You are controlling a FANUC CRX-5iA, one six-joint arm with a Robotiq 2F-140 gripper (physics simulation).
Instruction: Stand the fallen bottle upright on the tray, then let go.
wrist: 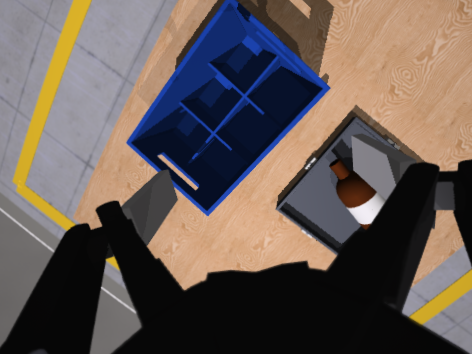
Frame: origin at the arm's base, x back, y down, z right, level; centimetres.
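Seen in the pictures: gripper, fingertip midpoint: (258, 169).
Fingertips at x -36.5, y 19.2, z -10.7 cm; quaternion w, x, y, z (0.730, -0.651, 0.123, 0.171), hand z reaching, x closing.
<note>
Offsets run from my fingertips to a thing's top centre. Level surfaces: height alone.
A brown bottle @[dx +7.1, dy +28.2, dz -19.8 cm] (354, 191) with a white label lies on its side in the dark grey tray @[dx +5.4, dy +33.5, dz -20.1 cm] (311, 196), its neck pointing to the upper left of the view. Its lower end is hidden behind my right finger. My gripper (258, 169) is open and empty, its two fingers spread wide. The gripper is above the table, with the right finger overlapping the bottle and the tray in the view and the left finger beside the blue crate's near corner.
A blue crate @[dx -4.9, dy +18.5, dz +7.1 cm] (170, 80) with dividers and dark, deep compartments stands on the wooden table @[dy +36.1 cm] (400, 60), to the upper left of the tray. Past the table's edge is grey floor (85, 125) with yellow lines.
</note>
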